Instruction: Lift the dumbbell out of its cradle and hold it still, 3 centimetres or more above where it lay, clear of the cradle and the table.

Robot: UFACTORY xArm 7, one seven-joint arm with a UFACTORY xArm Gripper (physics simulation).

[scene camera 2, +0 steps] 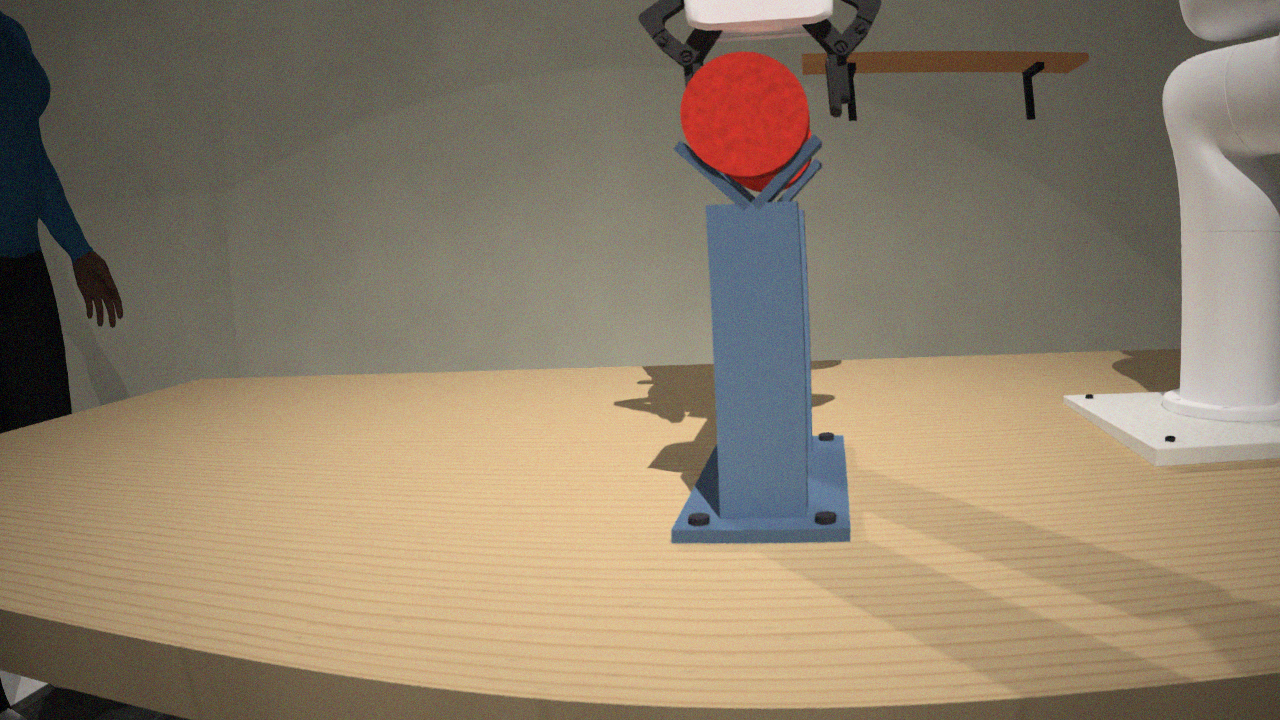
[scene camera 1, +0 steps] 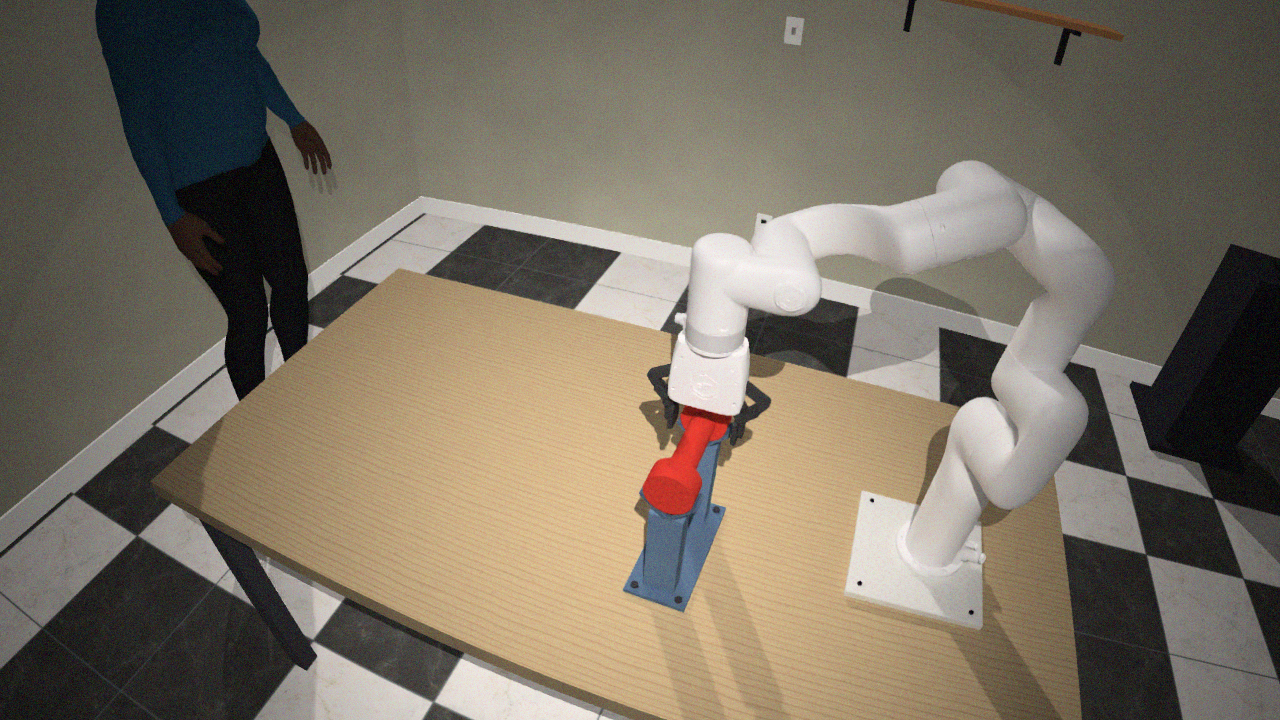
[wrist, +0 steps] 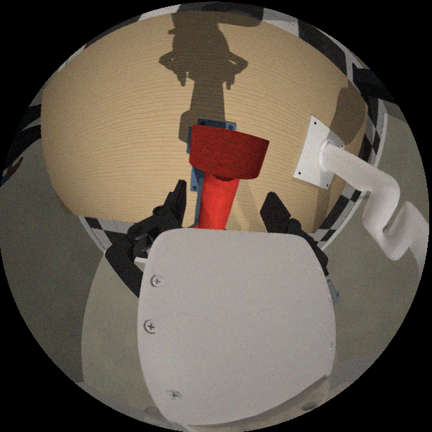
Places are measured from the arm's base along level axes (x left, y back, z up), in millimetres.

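Where they show: gripper, fingertip midpoint: [scene camera 1: 703,430]; arm's base at its link origin: [scene camera 2: 1229,408] [scene camera 1: 928,549].
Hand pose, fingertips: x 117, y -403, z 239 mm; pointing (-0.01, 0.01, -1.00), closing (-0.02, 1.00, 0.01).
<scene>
Each offset is from my fingertips to the centre of the thing. Level surfaces: height alone.
The red dumbbell {dx +28, dy -8, dz -13 mm} [scene camera 1: 671,486] [scene camera 2: 744,113] [wrist: 227,152] lies level in the V-shaped rests of the blue cradle {dx +28, dy -8, dz -137 mm} [scene camera 1: 664,546] [scene camera 2: 760,358] [wrist: 194,181], which stands on the wooden table {dz -248 mm} [scene camera 1: 447,402] [scene camera 2: 358,501] [wrist: 110,125]. My gripper [scene camera 1: 704,429] [scene camera 2: 762,98] [wrist: 227,196] is open and points down over the far part of the dumbbell, with one finger on each side of it. Nothing is held between the fingers. The white gripper body hides the far end of the dumbbell in the wrist view, and the near head hides part of one finger in scene camera 2.
The arm's white base plate [scene camera 1: 872,555] [scene camera 2: 1118,429] [wrist: 306,162] is fixed to the table, right of the cradle. A person [scene camera 1: 201,107] [scene camera 2: 26,214] stands beyond the table's left side. A wooden rail [scene camera 1: 1029,13] [scene camera 2: 939,62] is on the back wall.
</scene>
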